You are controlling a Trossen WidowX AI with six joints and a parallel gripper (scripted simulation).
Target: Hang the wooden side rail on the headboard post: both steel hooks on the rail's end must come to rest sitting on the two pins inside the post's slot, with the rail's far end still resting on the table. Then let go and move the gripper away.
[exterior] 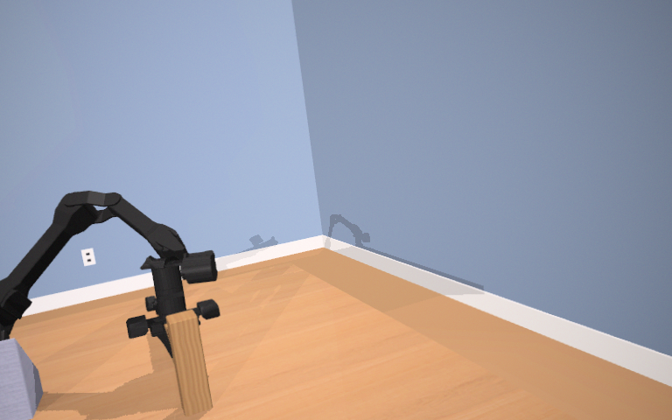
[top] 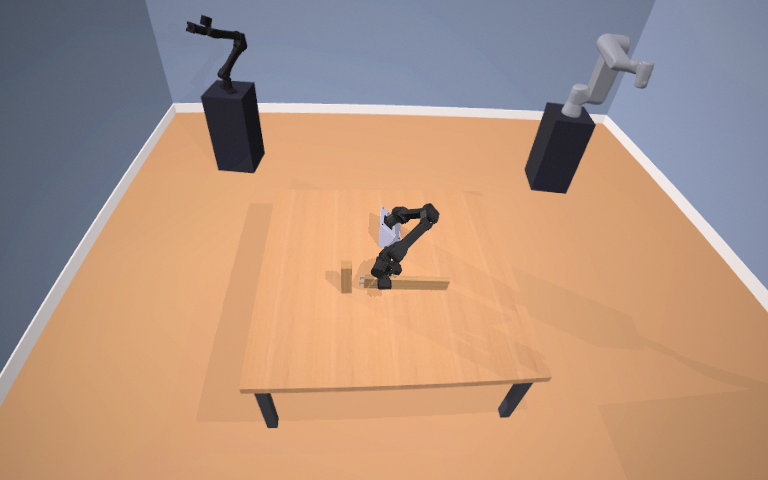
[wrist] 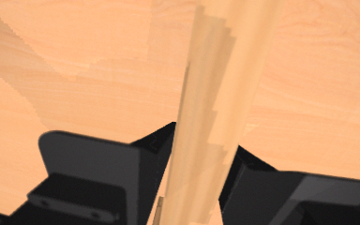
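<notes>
Right now my gripper tip is 2 cm short of the headboard post, 17 cm to the left of it and 4 cm below it.
</notes>
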